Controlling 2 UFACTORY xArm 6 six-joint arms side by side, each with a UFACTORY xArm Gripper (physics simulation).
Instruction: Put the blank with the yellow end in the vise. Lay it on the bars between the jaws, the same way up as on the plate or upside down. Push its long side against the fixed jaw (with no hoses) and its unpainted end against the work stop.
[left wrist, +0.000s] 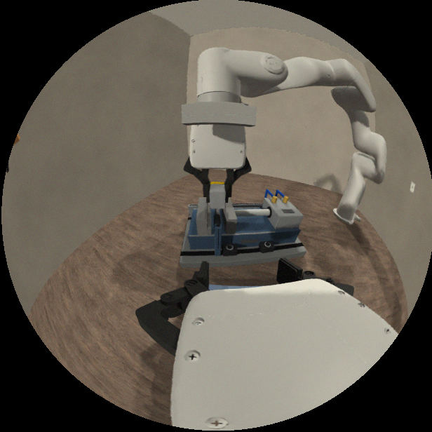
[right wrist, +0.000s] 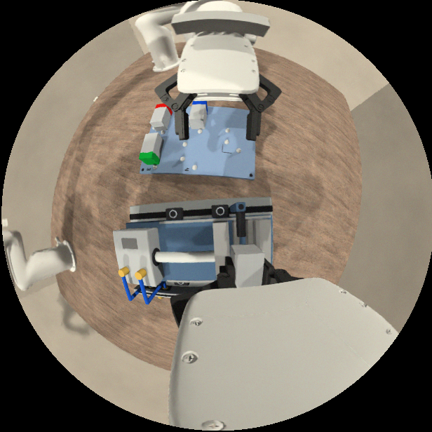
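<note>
The blank with the yellow end (left wrist: 217, 196) (right wrist: 248, 265) is level, over the gap between the jaws, near or just above their tops. Its unpainted end faces the work stop (left wrist: 218, 241) (right wrist: 241, 206); its yellow end shows at the far side in the left wrist view. My right gripper (left wrist: 216, 199) (right wrist: 242, 266) is shut on this blank. The fixed jaw (left wrist: 202, 220) (right wrist: 263, 234) and the moving jaw (left wrist: 230, 221) (right wrist: 220, 237) stand on either side below. The bars are hidden. My left gripper (left wrist: 244, 271) (right wrist: 217, 138) is open and empty over the plate (right wrist: 210, 167).
Blanks with a red end (right wrist: 160, 119), a blue end (right wrist: 198, 117) and a green end (right wrist: 151, 145) stay on the plate among white pegs. The vise's grey block (left wrist: 284, 214) (right wrist: 137, 250) carries blue hoses (left wrist: 268, 193) (right wrist: 145, 296) with yellow fittings.
</note>
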